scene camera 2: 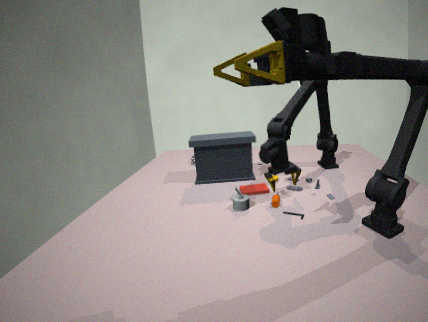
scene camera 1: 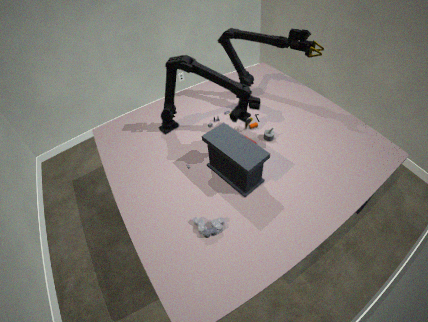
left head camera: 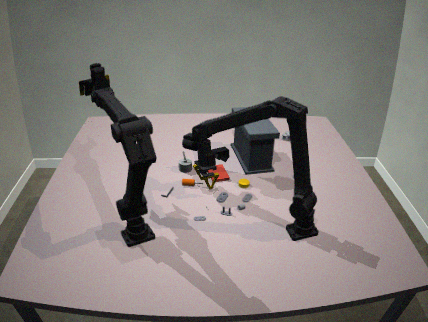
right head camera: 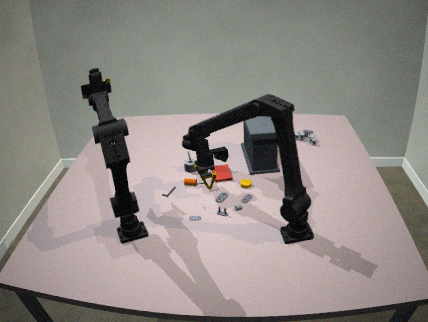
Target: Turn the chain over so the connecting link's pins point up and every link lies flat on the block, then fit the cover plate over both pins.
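Pixels of known places: left gripper, fingertip midpoint: (scene camera 2: 222, 68) (scene camera 1: 322, 51); right gripper, fingertip midpoint: (scene camera 2: 284, 188) (scene camera 1: 239, 124) (left head camera: 206, 184) (right head camera: 207, 184); left arm's base, origin of the base link: (scene camera 2: 381, 226) (left head camera: 138, 236) (right head camera: 132, 233); right arm's base, origin of the base link: (scene camera 2: 327, 165) (scene camera 1: 169, 127) (left head camera: 301, 231) (right head camera: 296, 234).
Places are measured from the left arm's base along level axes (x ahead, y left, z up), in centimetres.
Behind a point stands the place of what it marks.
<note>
A grey cluster of rounded links, seemingly the chain (left head camera: 286, 136) {x 33.7, y -103.6, z 2.8 cm} (right head camera: 306, 136) {x 34.0, y -109.9, z 0.9 cm} (scene camera 1: 209, 226) (scene camera 2: 193, 159) {x 36.5, y -106.0, z 3.1 cm}, lies on the table by the dark block (left head camera: 257, 145) {x 15.5, y -66.7, z 15.0 cm} (right head camera: 262, 150) {x 15.1, y -67.6, z 12.1 cm} (scene camera 1: 235, 160) {x 32.7, y -82.8, z 22.0 cm} (scene camera 2: 224, 162) {x 29.5, y -67.9, z 9.8 cm}; its pins cannot be made out. A small plate with two upright dark pins (left head camera: 226, 211) {x -3.3, y -38.3, z 0.5 cm} (right head camera: 222, 212) {x -3.5, y -38.1, z 0.3 cm} stands near several loose grey plates (left head camera: 222, 197) {x 5.7, y -41.9, z 0.5 cm} (right head camera: 221, 197) {x 5.8, y -41.9, z 0.5 cm} (scene camera 2: 294, 188) {x 7.1, y -41.2, z 0.7 cm}; which is the cover plate is unclear. My right gripper (left head camera: 206, 181) {x 14.2, y -38.9, z 3.3 cm} (right head camera: 204, 179) {x 14.2, y -38.9, z 3.3 cm} (scene camera 2: 284, 182) {x 14.2, y -38.9, z 3.3 cm} is open and empty, pointing down by the red slab. My left gripper (left head camera: 94, 86) {x 53.0, y 0.0, z 48.0 cm} (right head camera: 96, 89) {x 53.0, y 0.0, z 48.0 cm} (scene camera 1: 319, 49) {x 53.0, y 0.0, z 48.0 cm} (scene camera 2: 225, 68) {x 53.0, y 0.0, z 48.0 cm} is open, raised high.
A red slab (left head camera: 220, 173) {x 21.0, y -50.4, z 1.5 cm} (right head camera: 223, 173) {x 21.1, y -50.1, z 1.5 cm} (scene camera 2: 254, 189) {x 23.6, y -48.3, z 1.5 cm}, an orange-handled screwdriver (left head camera: 188, 182) {x 20.6, y -33.2, z 2.3 cm} (scene camera 2: 276, 201) {x 22.9, y -31.5, z 2.7 cm}, a grey pot with a rod (left head camera: 185, 165) {x 31.8, y -37.5, z 3.9 cm} (scene camera 2: 241, 202) {x 35.6, y -35.7, z 3.7 cm}, a black hex key (left head camera: 168, 192) {x 19.3, y -22.5, z 0.6 cm} (scene camera 2: 293, 214) {x 20.6, y -23.4, z 0.2 cm} and a yellow disc (left head camera: 244, 183) {x 8.2, y -55.2, z 1.9 cm} (right head camera: 246, 183) {x 8.2, y -55.4, z 1.9 cm} lie around the right gripper.
</note>
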